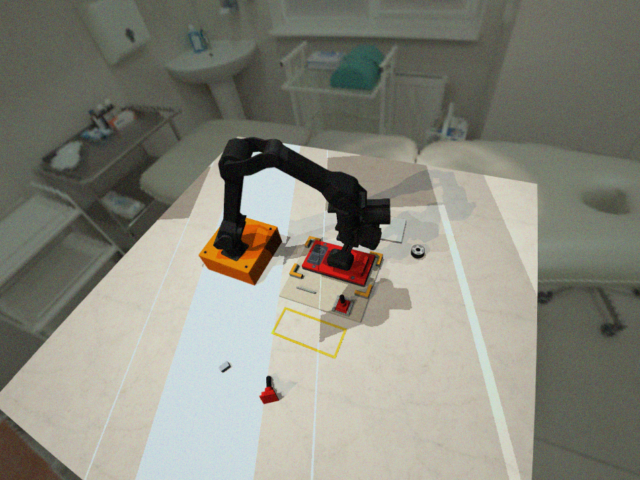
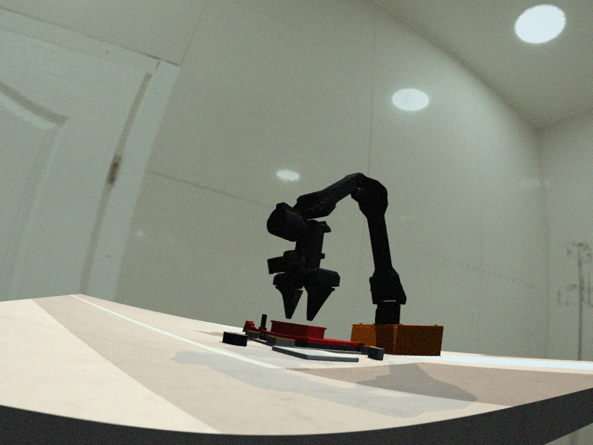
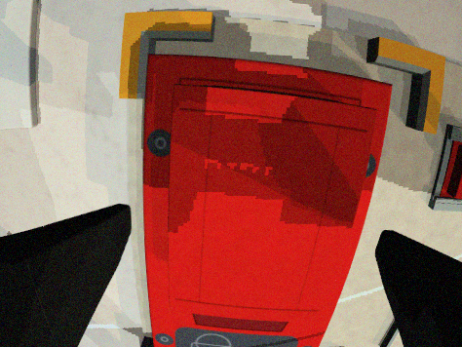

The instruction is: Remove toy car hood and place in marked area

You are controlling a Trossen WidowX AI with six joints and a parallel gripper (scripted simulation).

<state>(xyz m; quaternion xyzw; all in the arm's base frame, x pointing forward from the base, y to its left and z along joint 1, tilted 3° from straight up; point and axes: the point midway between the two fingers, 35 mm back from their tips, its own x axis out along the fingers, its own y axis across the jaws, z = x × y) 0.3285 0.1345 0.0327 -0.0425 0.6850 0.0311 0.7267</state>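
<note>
The red hood is 2 cm below my gripper tip. From my gripper tip the other things lie so: black wheel: 16 cm ahead, 13 cm to the left, 5 cm below.
</note>
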